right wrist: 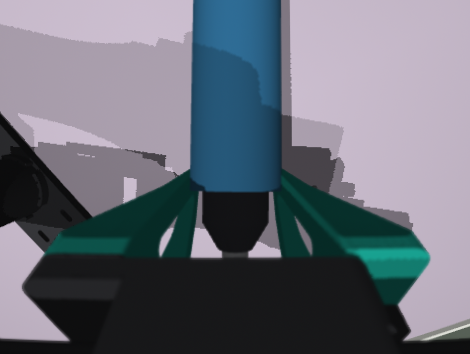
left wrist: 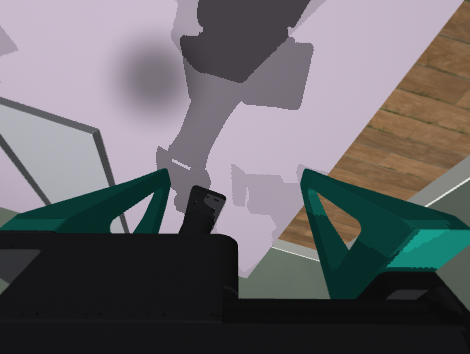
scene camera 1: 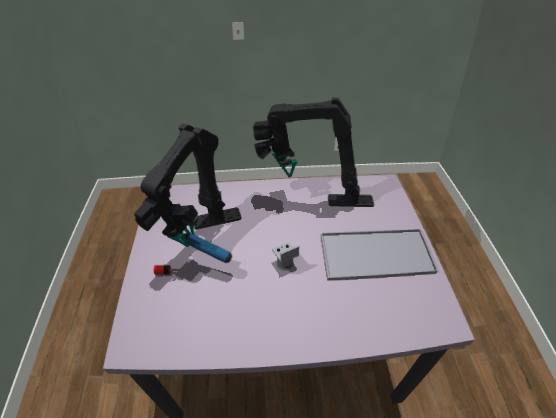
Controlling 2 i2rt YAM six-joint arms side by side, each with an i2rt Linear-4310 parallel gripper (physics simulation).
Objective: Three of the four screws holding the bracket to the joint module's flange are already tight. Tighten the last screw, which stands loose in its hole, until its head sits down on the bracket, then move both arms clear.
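My right gripper is shut on a blue cylindrical screwdriver near its black nose end and holds it above the table, left of the bracket. Its dark butt end points toward the bracket; its tip is hidden behind the gripper body in the right wrist view. The pale grey bracket stands on the joint module near the middle of the table. Dark spots show on the bracket's top, too small to tell the loose screw. My left gripper is open and empty, high above the back of the table.
A red-handled tool with a black collar and thin shaft lies at the left of the table. A shallow grey tray lies at the right. Both arm bases stand at the back.
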